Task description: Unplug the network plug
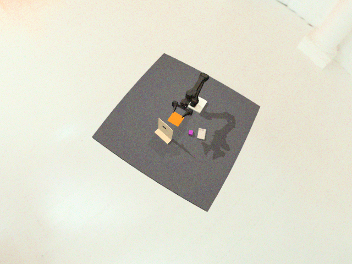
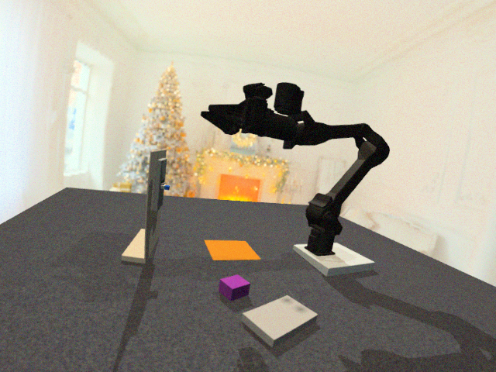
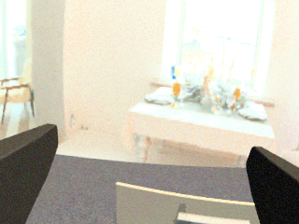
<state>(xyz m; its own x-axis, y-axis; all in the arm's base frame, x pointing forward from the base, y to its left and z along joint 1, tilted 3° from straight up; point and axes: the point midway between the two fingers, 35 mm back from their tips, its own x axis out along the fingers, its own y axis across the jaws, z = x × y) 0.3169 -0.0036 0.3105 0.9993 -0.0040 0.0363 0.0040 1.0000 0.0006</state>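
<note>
Now: gripper tip 17 cm above the blue network plug, 7 cm short of it and 5 cm to the left of it. From my gripper tip the other things lie so: orange marked square: 33 cm below, 12 cm behind, 5 cm to the right; then flat grey slab: 32 cm below, 24 cm to the left, 11 cm behind; then upright panel: 23 cm below, 9 cm ahead, 6 cm to the right.
</note>
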